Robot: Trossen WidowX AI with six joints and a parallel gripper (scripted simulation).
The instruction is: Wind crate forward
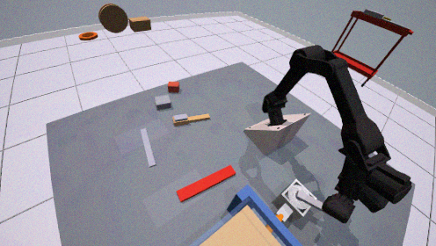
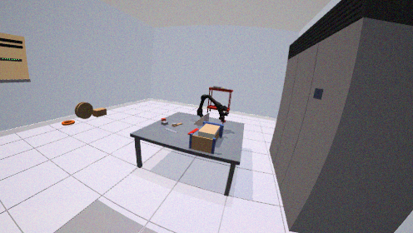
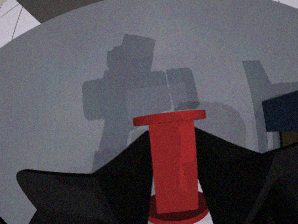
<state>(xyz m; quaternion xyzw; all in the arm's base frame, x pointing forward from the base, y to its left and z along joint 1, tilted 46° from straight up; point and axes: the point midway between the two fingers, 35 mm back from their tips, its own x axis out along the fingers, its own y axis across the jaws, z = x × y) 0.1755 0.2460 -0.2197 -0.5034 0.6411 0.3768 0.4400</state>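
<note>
Right now the winch handle is 1 cm ahead of my gripper tip, 5 cm to the right of it and 3 cm below it. From my gripper tip the other things lie so: red knob: 2 cm to the right; then hand winch: 1 cm ahead, 12 cm to the right, 10 cm below; then blue frame: 19 cm ahead, 12 cm to the right, 3 cm below.
</note>
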